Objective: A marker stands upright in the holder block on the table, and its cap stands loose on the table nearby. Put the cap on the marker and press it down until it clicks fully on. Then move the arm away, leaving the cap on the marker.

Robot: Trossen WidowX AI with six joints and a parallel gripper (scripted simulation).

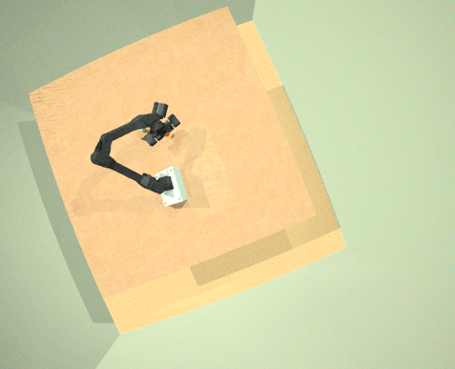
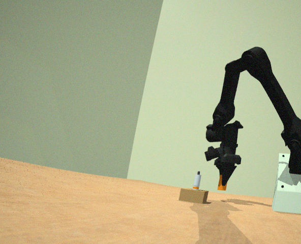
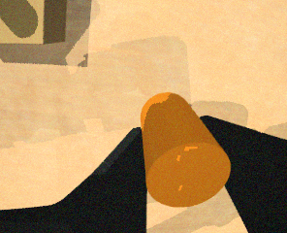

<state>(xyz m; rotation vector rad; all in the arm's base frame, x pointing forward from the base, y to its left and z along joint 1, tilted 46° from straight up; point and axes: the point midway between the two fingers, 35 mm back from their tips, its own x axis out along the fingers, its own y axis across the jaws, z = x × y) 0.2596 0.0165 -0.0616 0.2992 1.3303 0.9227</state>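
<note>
Right now my gripper tip is 6 cm short of the tan holder block, 12 cm to the right of it and 4 cm above it. The rest, counted from my gripper tip: marker cap (1 cm above).
</note>
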